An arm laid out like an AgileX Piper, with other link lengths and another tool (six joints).
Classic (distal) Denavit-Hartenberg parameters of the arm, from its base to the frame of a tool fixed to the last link. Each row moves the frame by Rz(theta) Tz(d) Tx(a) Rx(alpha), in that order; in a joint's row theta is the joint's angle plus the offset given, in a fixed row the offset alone. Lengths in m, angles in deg.
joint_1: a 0; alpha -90; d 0.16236; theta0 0
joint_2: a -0.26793; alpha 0; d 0; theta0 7.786
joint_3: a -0.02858; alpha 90; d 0; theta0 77.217
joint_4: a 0; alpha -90; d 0.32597; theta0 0
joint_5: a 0; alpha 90; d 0; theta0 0
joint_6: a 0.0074; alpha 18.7; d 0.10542; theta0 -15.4
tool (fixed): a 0; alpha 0; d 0.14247; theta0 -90
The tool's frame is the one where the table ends.
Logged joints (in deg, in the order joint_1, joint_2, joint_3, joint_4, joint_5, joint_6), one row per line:
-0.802 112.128 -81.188 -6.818 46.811 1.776
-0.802 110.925 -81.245 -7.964 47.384 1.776
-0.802 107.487 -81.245 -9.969 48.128 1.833
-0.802 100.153 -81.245 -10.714 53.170 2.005
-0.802 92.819 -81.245 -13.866 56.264 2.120
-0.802 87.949 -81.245 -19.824 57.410 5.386
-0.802 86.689 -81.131 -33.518 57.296 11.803
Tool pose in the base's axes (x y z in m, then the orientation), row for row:
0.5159 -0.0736 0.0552 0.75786 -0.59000 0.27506 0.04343
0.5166 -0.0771 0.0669 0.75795 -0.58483 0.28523 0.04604
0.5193 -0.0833 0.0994 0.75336 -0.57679 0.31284 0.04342
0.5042 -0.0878 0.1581 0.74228 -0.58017 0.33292 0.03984
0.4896 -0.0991 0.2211 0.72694 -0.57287 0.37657 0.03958
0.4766 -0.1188 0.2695 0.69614 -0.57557 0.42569 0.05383
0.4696 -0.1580 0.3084 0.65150 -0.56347 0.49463 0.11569
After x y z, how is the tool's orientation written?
As a quaternion, x y z w.
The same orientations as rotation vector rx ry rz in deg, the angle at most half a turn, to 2 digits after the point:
132.77 -103.36 48.19
132.57 -102.29 49.89
131.98 -101.05 54.81
130.32 -101.86 58.45
127.65 -100.60 66.13
121.18 -100.20 74.10
109.35 -94.57 83.02

